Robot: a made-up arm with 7 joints.
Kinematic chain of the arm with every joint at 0, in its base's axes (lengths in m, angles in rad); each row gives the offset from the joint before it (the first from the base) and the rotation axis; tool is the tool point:
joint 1: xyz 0 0.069 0 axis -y
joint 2: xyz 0 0.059 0 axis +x
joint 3: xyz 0 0 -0.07 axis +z
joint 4: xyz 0 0 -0.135 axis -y
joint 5: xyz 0 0 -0.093 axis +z
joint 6: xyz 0 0 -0.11 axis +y
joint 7: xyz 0 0 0 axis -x
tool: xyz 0 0 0
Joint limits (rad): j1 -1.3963..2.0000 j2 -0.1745..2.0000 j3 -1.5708..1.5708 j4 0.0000..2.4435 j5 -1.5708..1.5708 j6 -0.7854..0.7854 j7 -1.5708..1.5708
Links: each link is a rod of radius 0.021 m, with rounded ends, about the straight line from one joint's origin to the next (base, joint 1, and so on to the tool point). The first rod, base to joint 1, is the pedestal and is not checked.
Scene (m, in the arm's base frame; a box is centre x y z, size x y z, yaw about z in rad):
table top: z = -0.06
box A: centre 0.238 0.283 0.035 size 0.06 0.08 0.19 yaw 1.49
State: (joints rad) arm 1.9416 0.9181 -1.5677 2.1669 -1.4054 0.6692 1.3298
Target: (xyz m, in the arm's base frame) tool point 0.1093 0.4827 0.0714
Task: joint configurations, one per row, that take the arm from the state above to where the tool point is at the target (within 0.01 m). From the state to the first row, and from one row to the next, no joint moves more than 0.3 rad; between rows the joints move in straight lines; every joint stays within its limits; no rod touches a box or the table.
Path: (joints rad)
1: 1.8680 1.1762 -1.3756 2.1116 -1.2337 0.7079 1.0425
2: 1.7944 1.4343 -1.1836 2.0563 -1.0619 0.7467 0.7553
3: 1.7208 1.6924 -0.9915 2.0010 -0.8902 0.7854 0.4680
4: 1.6836 1.7242 -1.1074 1.7307 -0.9224 0.7854 0.5716
5: 1.6464 1.7560 -1.2232 1.4604 -0.9546 0.7854 0.6753
6: 1.6092 1.7879 -1.3391 1.1901 -0.9868 0.7854 0.7789
7: 1.5720 1.8197 -1.4549 0.9198 -1.0190 0.7854 0.8826
8: 1.5348 1.8515 -1.5708 0.6495 -1.0512 0.7854 0.9862
9: 1.7674 1.7270 -1.5020 0.7109 -1.2283 0.7273 1.1580
10: 2.0000 1.6026 -1.4331 0.7722 -1.4054 0.6692 1.3298

